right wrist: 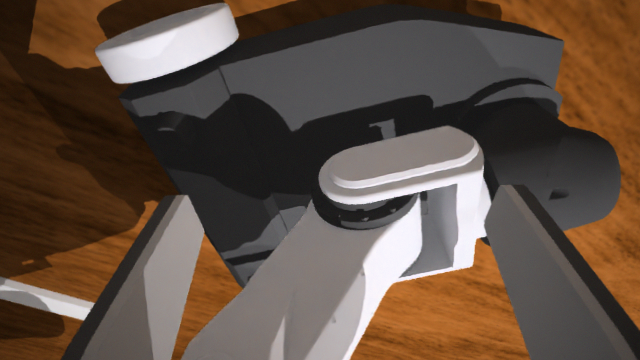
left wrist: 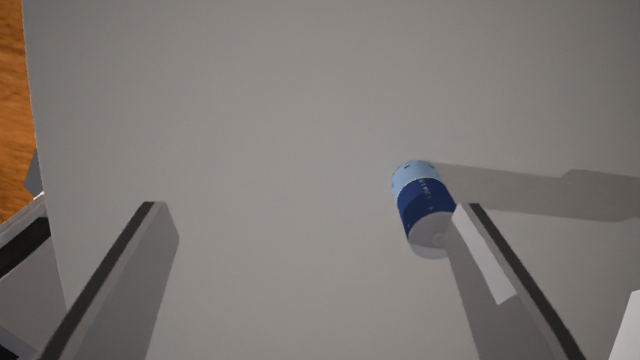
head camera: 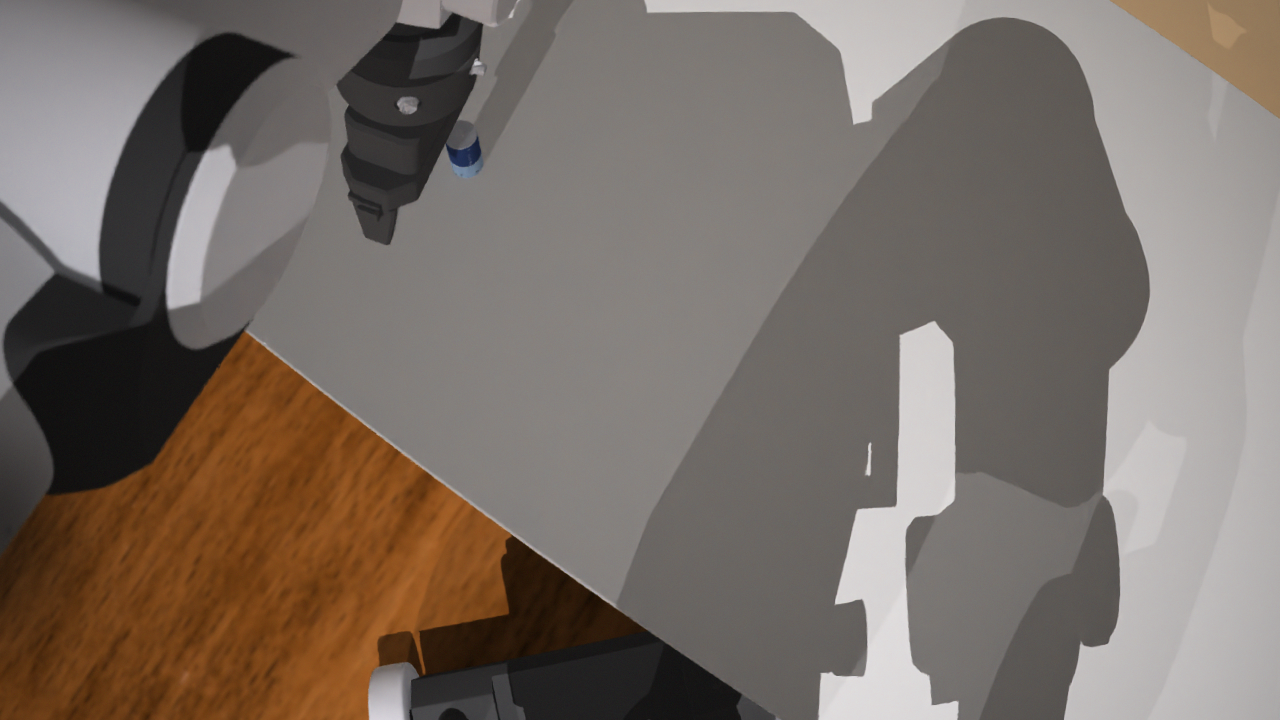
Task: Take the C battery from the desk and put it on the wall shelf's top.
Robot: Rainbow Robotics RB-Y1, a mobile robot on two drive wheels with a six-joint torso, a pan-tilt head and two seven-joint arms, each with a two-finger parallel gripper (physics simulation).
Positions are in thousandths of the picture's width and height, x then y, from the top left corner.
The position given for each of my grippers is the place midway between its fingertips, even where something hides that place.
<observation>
my left gripper: left wrist 490,615; head camera 319,245; not seen in the right wrist view (out of frame)
my right gripper: right wrist 532,582; not seen in the left wrist view (out of frame); not seen in the head camera view (out of frame)
C battery: left wrist 666,576; head camera 362,205; not seen in the right wrist view (out of frame)
</observation>
